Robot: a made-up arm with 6 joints. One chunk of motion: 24 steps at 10 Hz.
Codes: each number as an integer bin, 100 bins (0 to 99) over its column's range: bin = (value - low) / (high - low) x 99, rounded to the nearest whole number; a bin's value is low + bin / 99 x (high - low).
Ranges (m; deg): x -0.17..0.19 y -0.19..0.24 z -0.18..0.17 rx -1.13..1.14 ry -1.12..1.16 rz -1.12..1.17
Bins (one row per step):
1: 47 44 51 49 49 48
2: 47 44 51 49 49 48
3: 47 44 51 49 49 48
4: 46 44 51 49 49 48
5: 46 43 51 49 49 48
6: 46 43 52 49 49 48
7: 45 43 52 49 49 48
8: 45 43 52 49 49 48
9: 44 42 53 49 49 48
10: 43 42 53 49 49 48
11: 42 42 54 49 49 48
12: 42 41 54 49 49 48
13: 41 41 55 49 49 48
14: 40 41 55 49 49 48
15: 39 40 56 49 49 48
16: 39 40 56 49 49 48
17: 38 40 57 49 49 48
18: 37 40 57 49 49 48
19: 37 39 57 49 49 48
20: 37 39 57 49 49 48
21: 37 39 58 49 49 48
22: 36 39 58 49 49 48
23: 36 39 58 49 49 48
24: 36 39 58 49 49 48
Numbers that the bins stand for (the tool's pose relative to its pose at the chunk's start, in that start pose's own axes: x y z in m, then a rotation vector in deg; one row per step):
1: 0.0009 0.0011 0.0003 -0.01 0.01 -0.01
2: 0.0009 0.0011 0.0003 -0.01 0.01 -0.01
3: 0.0009 0.0011 0.0003 -0.01 0.01 -0.01
4: -0.0027 0.0011 0.0003 -0.01 0.01 -0.01
5: -0.0027 -0.0032 0.0003 -0.01 0.01 -0.01
6: -0.0027 -0.0032 0.0038 -0.01 0.01 -0.01
7: -0.0064 -0.0032 0.0038 -0.01 0.01 -0.01
8: -0.0064 -0.0032 0.0038 -0.01 0.01 -0.01
9: -0.0100 -0.0076 0.0074 -0.01 0.01 -0.01
10: -0.0136 -0.0076 0.0074 -0.01 0.01 -0.01
11: -0.0173 -0.0076 0.0109 -0.01 0.01 -0.01
12: -0.0173 -0.0119 0.0109 -0.01 0.01 -0.01
13: -0.0209 -0.0119 0.0144 -0.01 0.01 -0.01
14: -0.0245 -0.0119 0.0144 -0.01 0.01 -0.01
15: -0.0282 -0.0163 0.0180 -0.01 0.01 -0.01
16: -0.0282 -0.0163 0.0180 -0.01 0.01 -0.01
17: -0.0318 -0.0163 0.0215 -0.01 0.01 -0.01
18: -0.0355 -0.0163 0.0215 -0.01 0.01 -0.01
19: -0.0355 -0.0206 0.0215 -0.01 0.01 -0.01
20: -0.0355 -0.0206 0.0215 -0.01 0.01 -0.01
21: -0.0355 -0.0206 0.0251 -0.01 0.01 -0.01
22: -0.0391 -0.0206 0.0251 -0.01 0.01 -0.01
23: -0.0391 -0.0206 0.0251 -0.01 0.01 -0.01
24: -0.0391 -0.0206 0.0251 -0.01 0.01 -0.01

